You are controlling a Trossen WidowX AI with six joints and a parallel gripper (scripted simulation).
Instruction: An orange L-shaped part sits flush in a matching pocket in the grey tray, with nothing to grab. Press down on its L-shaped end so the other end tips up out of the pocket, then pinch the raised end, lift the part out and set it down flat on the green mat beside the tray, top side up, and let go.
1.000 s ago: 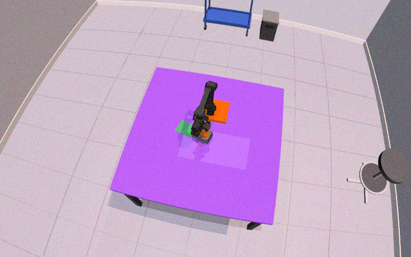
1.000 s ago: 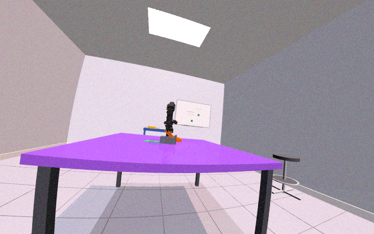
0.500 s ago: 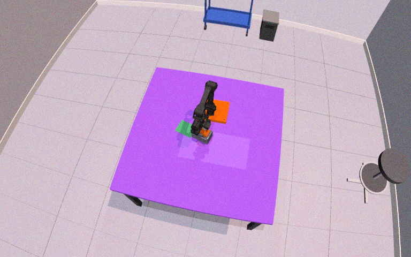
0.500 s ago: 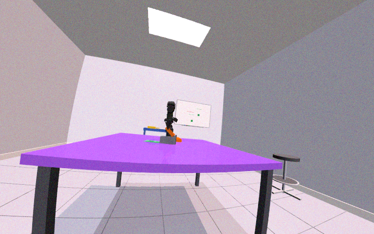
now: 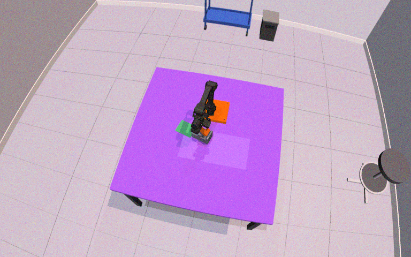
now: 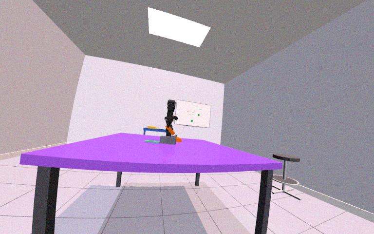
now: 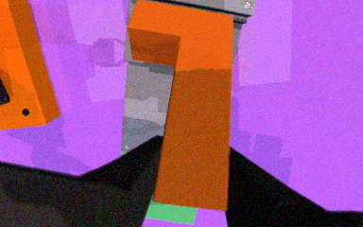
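Now: the green mat 17 cm below my gripper tip, 13 cm to the right of it and 7 cm behind it. The rest, counted from my gripper tip: orange L-shaped part (3 cm to the left, 3 cm below).
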